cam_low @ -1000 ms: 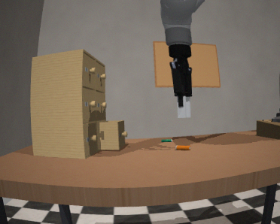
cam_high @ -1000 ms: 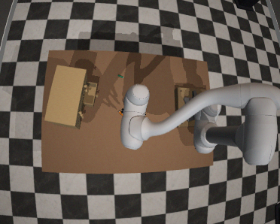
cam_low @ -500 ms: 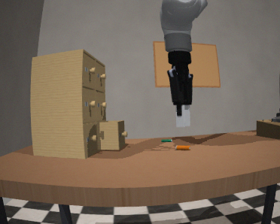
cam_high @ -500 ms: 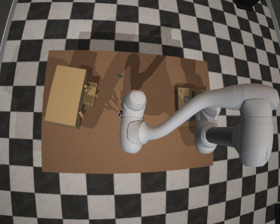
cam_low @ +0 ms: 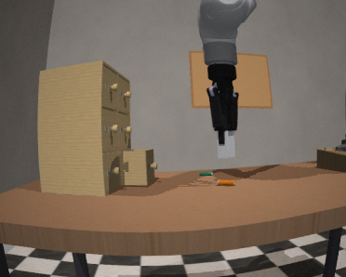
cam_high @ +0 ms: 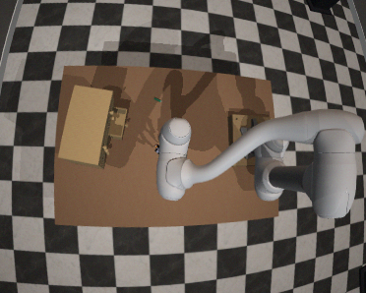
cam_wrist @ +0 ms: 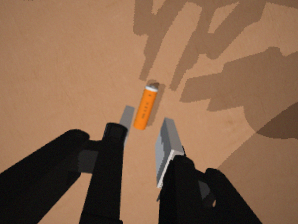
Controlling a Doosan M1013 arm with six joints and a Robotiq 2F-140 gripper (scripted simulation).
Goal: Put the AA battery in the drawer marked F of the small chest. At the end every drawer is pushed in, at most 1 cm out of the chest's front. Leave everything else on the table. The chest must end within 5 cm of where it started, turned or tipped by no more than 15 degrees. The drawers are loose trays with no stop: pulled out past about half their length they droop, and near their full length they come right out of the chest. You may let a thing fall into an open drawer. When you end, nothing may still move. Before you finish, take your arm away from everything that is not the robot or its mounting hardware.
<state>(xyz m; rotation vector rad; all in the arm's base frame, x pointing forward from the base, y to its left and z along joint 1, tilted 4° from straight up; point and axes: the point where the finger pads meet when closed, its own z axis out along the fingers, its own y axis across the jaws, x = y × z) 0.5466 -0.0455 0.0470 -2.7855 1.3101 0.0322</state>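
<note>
Right now my hand is 10 cm above the orange AA battery. Round my hand: green battery: 27 cm to the right, 10 cm below, 3 cm behind.
</note>
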